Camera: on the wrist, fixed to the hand. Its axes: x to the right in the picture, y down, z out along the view.
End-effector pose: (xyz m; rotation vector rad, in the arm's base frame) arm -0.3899 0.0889 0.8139 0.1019 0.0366 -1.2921
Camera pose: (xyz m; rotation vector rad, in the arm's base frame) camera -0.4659 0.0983 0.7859 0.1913 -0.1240 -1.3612
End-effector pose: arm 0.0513 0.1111 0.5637 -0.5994 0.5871 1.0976
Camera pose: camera 0.1052 0.0510 0.5753 -0.4378 0.5829 0.9976
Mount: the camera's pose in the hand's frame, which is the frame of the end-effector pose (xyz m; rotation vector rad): -0.0276 -0.0720 -0.0265 0.1579 -0.0710 -0.0645
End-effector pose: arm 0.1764 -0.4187 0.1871 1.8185 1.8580 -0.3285
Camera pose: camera 0.0998 -0.4339 0.2106 1.8260 1.8907 -0.5704
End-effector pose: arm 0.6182 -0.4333 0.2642 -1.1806 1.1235 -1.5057
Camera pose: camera 0.5884 -0.3892 0.3260 -1.1613 0.9097 -1.5590
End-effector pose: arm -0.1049 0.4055 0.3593 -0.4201 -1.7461 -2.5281
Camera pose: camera -0.0969 0.4040 0.2782 0.4481 1.9597 2.3741
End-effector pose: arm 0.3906 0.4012 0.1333 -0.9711 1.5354 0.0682
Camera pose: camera 0.4096 0.3546 0.1975 -0.8826 1.4210 -0.0629
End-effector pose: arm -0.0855 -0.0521 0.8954 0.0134 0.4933 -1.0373
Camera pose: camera -0.1665 -0.0604 0.8985 0.1011 0.3484 -1.1342
